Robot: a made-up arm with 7 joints. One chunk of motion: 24 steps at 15 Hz.
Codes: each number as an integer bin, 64 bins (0 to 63) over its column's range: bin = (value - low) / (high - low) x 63, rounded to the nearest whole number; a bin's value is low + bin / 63 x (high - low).
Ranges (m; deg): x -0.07..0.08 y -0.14..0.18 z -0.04..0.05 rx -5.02..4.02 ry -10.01..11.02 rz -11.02..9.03
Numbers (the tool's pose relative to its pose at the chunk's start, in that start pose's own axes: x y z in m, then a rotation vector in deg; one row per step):
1: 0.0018 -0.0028 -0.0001 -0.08 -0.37 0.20
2: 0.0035 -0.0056 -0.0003 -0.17 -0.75 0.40
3: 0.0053 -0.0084 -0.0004 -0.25 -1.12 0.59
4: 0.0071 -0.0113 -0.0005 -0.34 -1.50 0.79
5: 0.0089 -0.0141 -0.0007 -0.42 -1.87 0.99
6: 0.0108 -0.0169 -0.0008 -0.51 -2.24 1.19
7: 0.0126 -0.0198 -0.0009 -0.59 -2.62 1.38
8: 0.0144 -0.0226 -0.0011 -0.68 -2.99 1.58
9: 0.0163 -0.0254 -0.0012 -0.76 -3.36 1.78
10: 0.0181 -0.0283 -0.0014 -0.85 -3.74 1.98
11: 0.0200 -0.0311 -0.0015 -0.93 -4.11 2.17
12: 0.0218 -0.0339 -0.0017 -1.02 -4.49 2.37
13: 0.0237 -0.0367 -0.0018 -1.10 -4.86 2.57
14: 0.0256 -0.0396 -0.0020 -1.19 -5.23 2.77
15: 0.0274 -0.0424 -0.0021 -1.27 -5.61 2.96
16: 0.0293 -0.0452 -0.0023 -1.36 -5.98 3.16
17: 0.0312 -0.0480 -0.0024 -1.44 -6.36 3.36
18: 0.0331 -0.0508 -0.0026 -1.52 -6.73 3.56
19: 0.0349 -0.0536 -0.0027 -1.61 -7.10 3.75
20: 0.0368 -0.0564 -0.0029 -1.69 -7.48 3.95
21: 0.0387 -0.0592 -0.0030 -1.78 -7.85 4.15
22: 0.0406 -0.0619 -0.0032 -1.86 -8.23 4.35
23: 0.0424 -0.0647 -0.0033 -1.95 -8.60 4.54
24: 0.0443 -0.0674 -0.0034 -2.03 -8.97 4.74
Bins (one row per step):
1: 30 27 28 34 29 35
2: 31 26 28 34 28 36
3: 32 26 28 33 27 36
4: 32 25 28 33 25 37
5: 33 25 28 32 24 38
6: 34 24 27 31 23 38
7: 35 24 27 31 22 39
8: 35 23 27 30 21 40
9: 36 23 27 30 20 40
10: 37 22 27 29 19 41
11: 38 21 27 29 18 41
12: 39 21 27 28 17 42
13: 39 20 27 27 15 43
14: 40 20 27 27 14 43
15: 41 19 27 26 13 44
16: 42 19 26 26 12 45
17: 43 18 26 25 11 45
18: 43 18 26 24 10 46
19: 44 17 26 24 9 46
20: 45 16 26 23 8 47
21: 46 16 26 23 6 48
22: 46 15 26 22 5 48
23: 47 15 26 21 4 49
24: 48 14 26 21 3 50

